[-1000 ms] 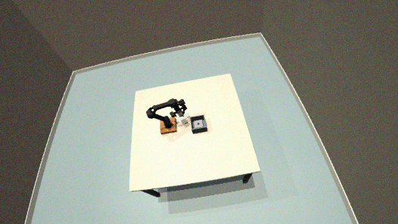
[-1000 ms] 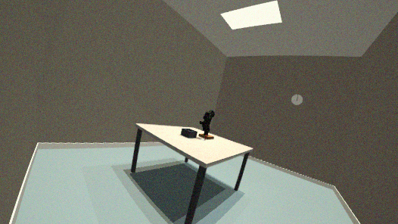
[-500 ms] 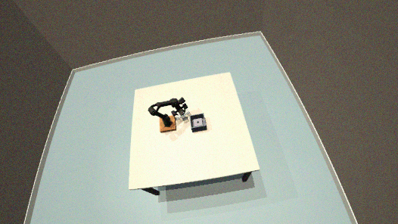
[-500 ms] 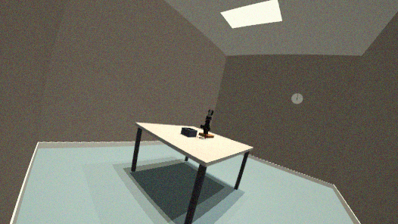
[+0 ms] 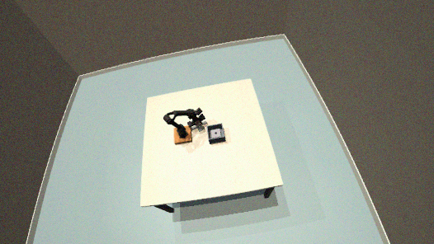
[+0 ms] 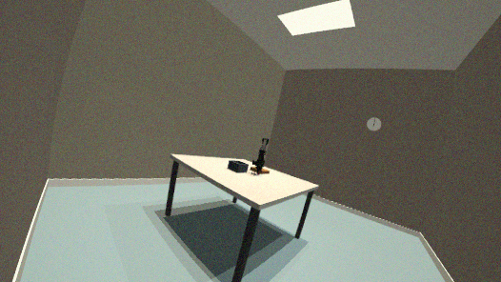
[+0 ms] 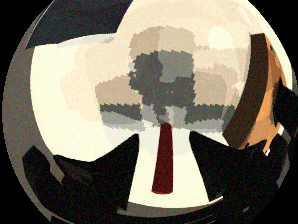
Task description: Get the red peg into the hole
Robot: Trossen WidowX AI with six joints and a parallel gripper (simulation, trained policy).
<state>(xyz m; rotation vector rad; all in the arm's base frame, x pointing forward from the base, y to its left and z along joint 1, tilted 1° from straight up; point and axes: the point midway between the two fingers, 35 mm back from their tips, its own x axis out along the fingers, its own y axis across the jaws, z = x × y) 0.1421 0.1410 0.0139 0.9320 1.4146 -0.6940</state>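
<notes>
My gripper tip is 200 mm short of the pale plate, 140 mm to the left of it and 20 mm below it. Also, from my gripper tip: red peg: 20 mm above; then dark box: 200 mm ahead, 140 mm to the right.
</notes>
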